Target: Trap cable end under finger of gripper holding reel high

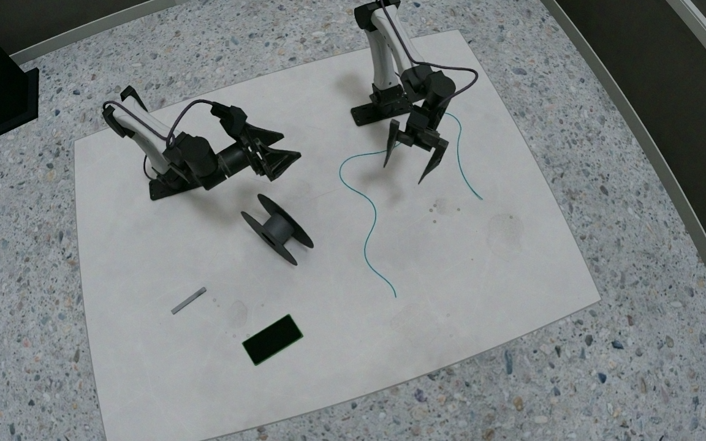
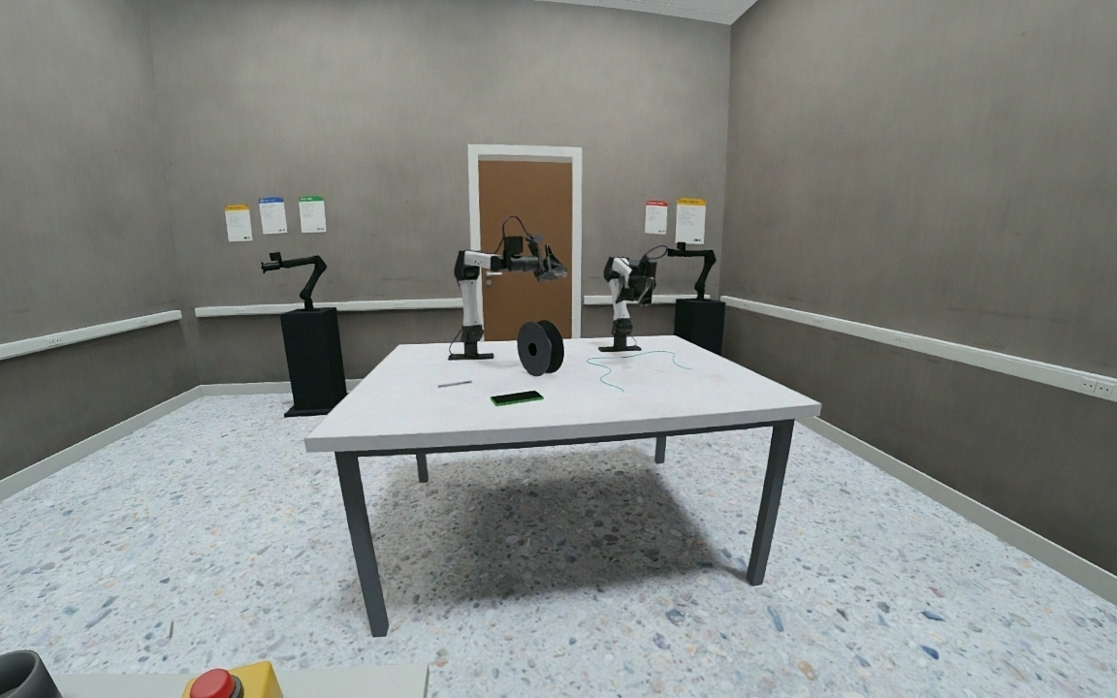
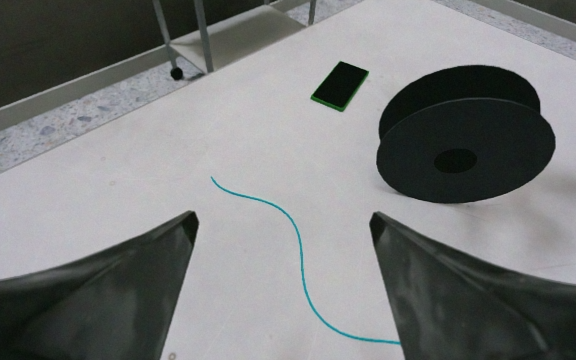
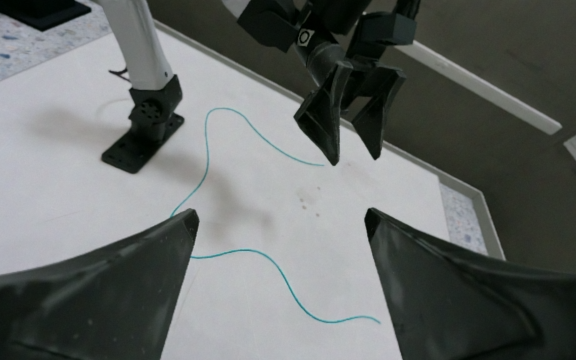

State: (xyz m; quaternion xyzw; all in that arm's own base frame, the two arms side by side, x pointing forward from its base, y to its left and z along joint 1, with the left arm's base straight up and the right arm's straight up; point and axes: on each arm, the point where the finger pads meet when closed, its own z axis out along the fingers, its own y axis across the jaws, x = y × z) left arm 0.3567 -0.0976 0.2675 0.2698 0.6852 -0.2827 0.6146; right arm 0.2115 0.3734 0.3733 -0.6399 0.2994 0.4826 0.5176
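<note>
My right hand is 60 mm short of the black reel, 100 mm to the left of it and 270 mm above it. Round my right hand: grey bar: 130 mm ahead, 410 mm to the right, 370 mm below.
</note>
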